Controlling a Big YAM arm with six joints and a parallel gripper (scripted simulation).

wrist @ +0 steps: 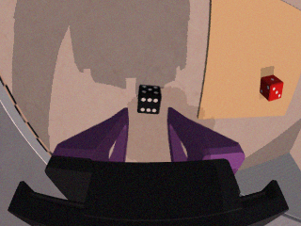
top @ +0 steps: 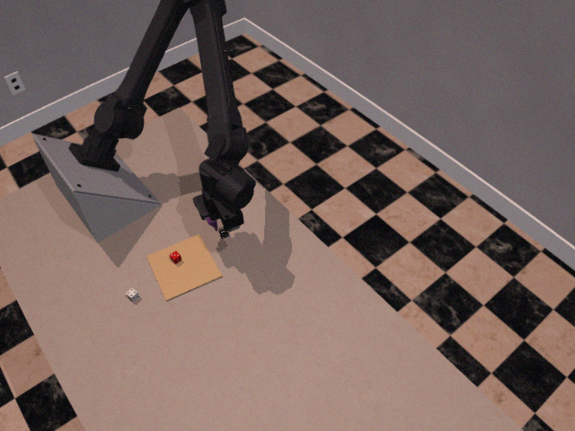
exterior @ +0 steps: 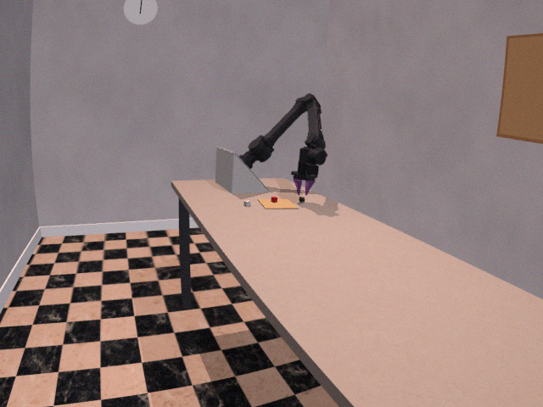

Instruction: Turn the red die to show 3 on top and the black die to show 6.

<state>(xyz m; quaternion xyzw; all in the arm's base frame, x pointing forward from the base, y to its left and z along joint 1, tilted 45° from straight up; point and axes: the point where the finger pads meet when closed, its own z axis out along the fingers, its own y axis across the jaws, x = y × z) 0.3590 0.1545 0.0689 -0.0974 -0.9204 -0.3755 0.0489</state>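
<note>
The black die is 30 mm below my hand. From my hand the other things lie so: orange mat 130 mm to the right, 40 mm below, 20 mm ahead; then white die 270 mm to the right, 30 mm below, 20 mm ahead; then red die 130 mm to the right, 20 mm below, 10 mm behind.
</note>
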